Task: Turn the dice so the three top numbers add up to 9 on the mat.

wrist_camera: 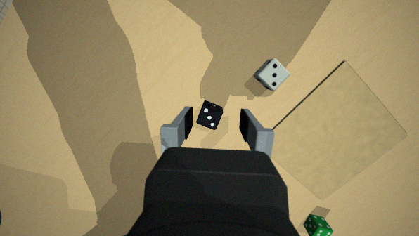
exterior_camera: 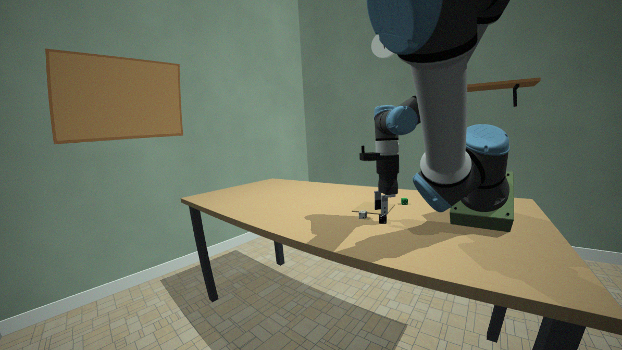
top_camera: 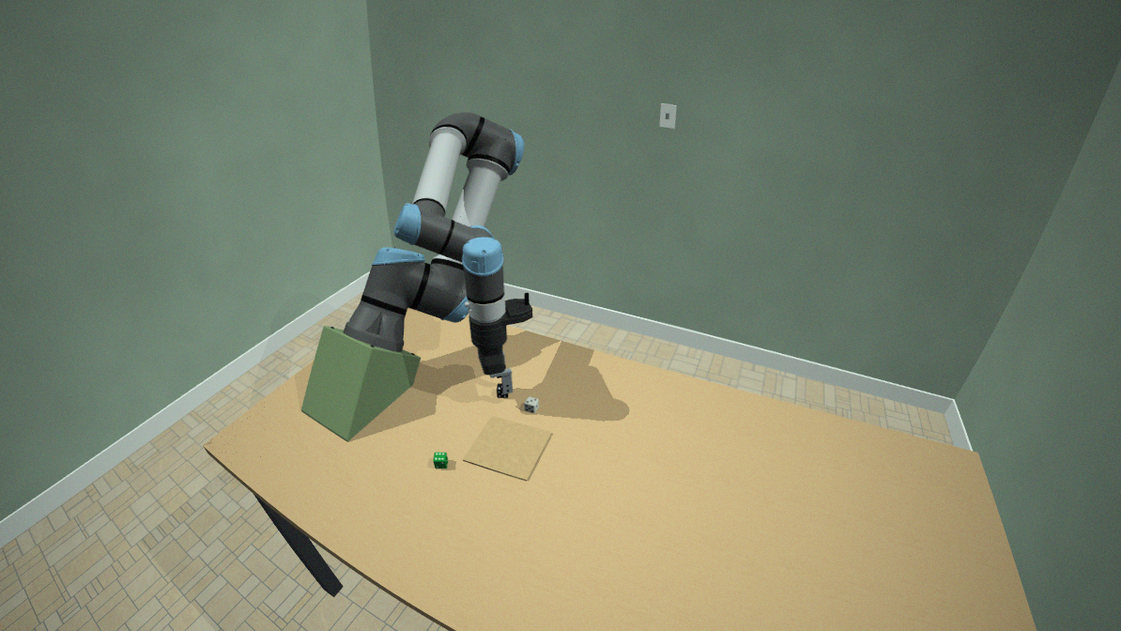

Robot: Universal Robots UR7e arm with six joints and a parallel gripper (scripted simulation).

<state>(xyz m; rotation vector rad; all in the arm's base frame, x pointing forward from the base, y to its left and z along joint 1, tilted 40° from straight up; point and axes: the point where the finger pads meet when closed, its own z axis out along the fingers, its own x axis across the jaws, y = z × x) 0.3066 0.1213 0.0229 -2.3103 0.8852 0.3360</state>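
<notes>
Right now the black die is 1 cm behind my hand and 4 cm below it. Also, from my hand: white die 7 cm ahead, 1 cm to the right, 4 cm below; green die 24 cm to the right, 4 cm below; tan mat 9 cm ahead, 13 cm to the right, 5 cm below.
</notes>
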